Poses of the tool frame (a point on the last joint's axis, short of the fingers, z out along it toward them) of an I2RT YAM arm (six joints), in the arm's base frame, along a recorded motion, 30 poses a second.
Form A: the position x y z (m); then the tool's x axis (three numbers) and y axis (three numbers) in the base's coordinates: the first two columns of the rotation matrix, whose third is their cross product.
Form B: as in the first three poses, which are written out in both.
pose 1, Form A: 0.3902 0.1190 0.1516 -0.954 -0.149 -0.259 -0.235 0.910 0.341
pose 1, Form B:
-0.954 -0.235 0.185 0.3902
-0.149 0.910 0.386 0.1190
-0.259 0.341 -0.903 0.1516
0 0 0 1

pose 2, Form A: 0.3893 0.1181 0.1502 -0.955 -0.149 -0.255 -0.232 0.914 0.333
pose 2, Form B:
-0.955 -0.232 0.183 0.3893
-0.149 0.914 0.377 0.1181
-0.255 0.333 -0.907 0.1502
0 0 0 1

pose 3, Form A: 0.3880 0.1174 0.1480 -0.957 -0.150 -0.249 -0.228 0.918 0.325
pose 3, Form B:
-0.957 -0.228 0.180 0.3880
-0.150 0.918 0.368 0.1174
-0.249 0.325 -0.913 0.1480
0 0 0 1

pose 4, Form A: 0.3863 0.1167 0.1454 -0.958 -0.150 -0.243 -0.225 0.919 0.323
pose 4, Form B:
-0.958 -0.225 0.175 0.3863
-0.150 0.919 0.364 0.1167
-0.243 0.323 -0.914 0.1454
0 0 0 1

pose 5, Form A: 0.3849 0.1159 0.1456 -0.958 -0.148 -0.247 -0.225 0.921 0.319
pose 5, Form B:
-0.958 -0.225 0.180 0.3849
-0.148 0.921 0.361 0.1159
-0.247 0.319 -0.916 0.1456
0 0 0 1

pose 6, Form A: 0.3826 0.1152 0.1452 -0.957 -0.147 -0.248 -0.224 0.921 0.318
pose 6, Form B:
-0.957 -0.224 0.182 0.3826
-0.147 0.921 0.360 0.1152
-0.248 0.318 -0.914 0.1452
0 0 0 1

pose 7, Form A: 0.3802 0.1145 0.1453 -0.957 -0.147 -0.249 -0.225 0.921 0.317
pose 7, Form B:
-0.957 -0.225 0.183 0.3802
-0.147 0.921 0.359 0.1145
-0.249 0.317 -0.914 0.1453
0 0 0 1

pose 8, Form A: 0.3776 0.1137 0.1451 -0.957 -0.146 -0.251 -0.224 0.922 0.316
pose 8, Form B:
-0.957 -0.224 0.185 0.3776
-0.146 0.922 0.359 0.1137
-0.251 0.316 -0.915 0.1451
0 0 0 1

